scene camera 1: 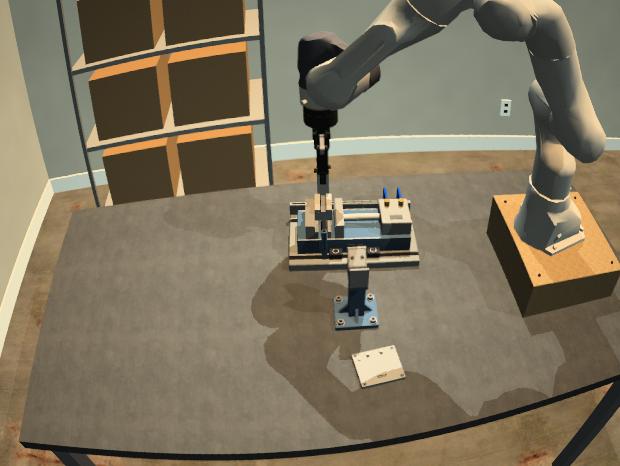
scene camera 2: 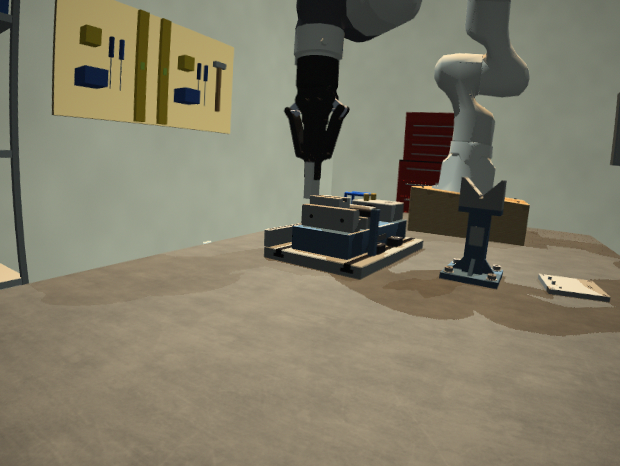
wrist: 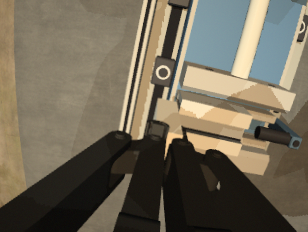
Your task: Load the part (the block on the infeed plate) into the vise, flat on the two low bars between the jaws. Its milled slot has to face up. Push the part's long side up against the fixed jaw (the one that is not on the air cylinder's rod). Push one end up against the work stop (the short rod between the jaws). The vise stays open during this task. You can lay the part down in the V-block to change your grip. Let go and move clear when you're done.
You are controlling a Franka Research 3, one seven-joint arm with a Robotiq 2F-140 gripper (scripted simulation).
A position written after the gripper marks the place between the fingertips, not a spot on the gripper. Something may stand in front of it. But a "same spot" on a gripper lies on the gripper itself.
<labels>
gripper: scene camera 1; scene camera 2; wrist 163, 115
same spot on gripper: (scene camera 1: 322, 165) = (scene camera 2: 333, 139)
same spot on infeed plate: (scene camera 2: 571, 287) = (scene camera 1: 368, 365)
</labels>
